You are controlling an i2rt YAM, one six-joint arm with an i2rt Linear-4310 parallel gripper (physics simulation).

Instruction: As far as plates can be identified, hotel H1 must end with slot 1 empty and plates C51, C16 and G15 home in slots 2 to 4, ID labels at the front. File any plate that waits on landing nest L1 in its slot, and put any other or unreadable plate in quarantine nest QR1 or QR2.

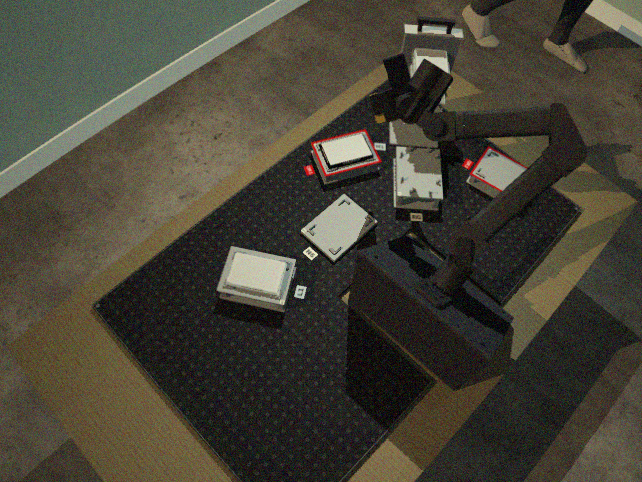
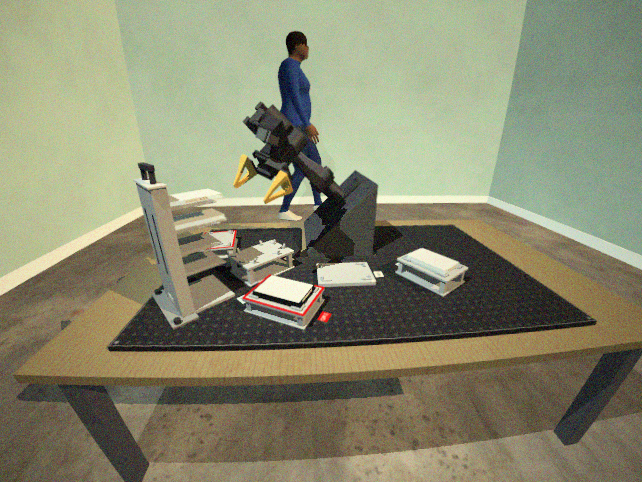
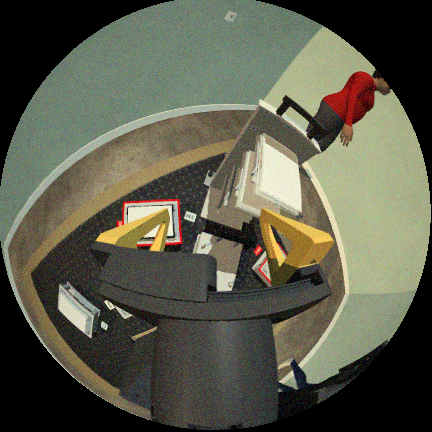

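Seen in the pictures: gripper, between the fingertips: (image 2: 249, 194) (image 3: 214, 212); arm's base, origin of its link: (image 1: 439, 290) (image 2: 340, 199).
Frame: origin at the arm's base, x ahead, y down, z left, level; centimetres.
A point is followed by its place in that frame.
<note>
Hotel H1 (image 1: 408, 31) {x 47.9, y -15.4, z -41.5 cm} (image 2: 168, 243) {x 49.2, y -3.5, z -42.1 cm} (image 3: 250, 127) {x 47.4, y -10.6, z -41.1 cm} stands upright at the mat's edge. A pale plate (image 1: 430, 57) {x 40.7, y -11.1, z -42.7 cm} (image 2: 199, 197) {x 40.9, y -11.1, z -37.4 cm} (image 3: 280, 172) {x 37.9, y -11.1, z -39.1 cm} lies on its top shelf and another pale plate (image 2: 202, 222) {x 41.2, y -5.2, z -37.6 cm} (image 3: 246, 185) {x 39.2, y -5.8, z -36.3 cm} on the shelf below; lower shelves look bare. A pale plate (image 1: 256, 269) {x 34.6, y 9.3, z 22.6 cm} (image 2: 433, 260) {x 35.4, y 9.3, z 22.7 cm} (image 3: 75, 312) {x 33.8, y 9.3, z 19.8 cm} sits on nest L1 (image 1: 254, 302) {x 30.8, y 15.3, z 27.2 cm}. A black-rimmed, white-topped plate (image 1: 346, 149) {x 45.3, y 10.3, z -19.0 cm} (image 2: 284, 289) {x 46.2, y 10.3, z -18.9 cm} sits on one red-edged quarantine nest. The other red-edged nest (image 1: 497, 168) {x 13.0, y 11.7, z -46.0 cm} (image 2: 222, 239) {x 10.5, y 11.7, z -44.4 cm} (image 3: 266, 267) {x 15.3, y 11.7, z -41.6 cm} shows no plate. Plate IDs are unreadable. My gripper (image 2: 251, 193) {x 37.6, y -10.8, z -26.8 cm} (image 3: 214, 212) {x 37.6, y -10.8, z -26.8 cm} is open and empty, raised near the hotel.
A low white nest (image 1: 339, 228) {x 30.8, y 14.5, z -1.8 cm} (image 2: 346, 273) {x 32.2, y 14.5, z -1.9 cm} with corner brackets lies between L1 and the arm base. A raised white stand (image 1: 417, 176) {x 25.9, y 9.8, z -26.0 cm} (image 2: 264, 258) {x 30.6, y 9.7, z -25.9 cm} (image 3: 227, 282) {x 21.3, y 9.7, z -28.0 cm} stands between the two red-edged nests. The dark arm base (image 1: 425, 316) {x -2.2, y -5.5, z 9.1 cm} (image 2: 363, 217) {x 16.3, y 2.4, z 5.7 cm} stands on the mat. People stand beyond the table.
</note>
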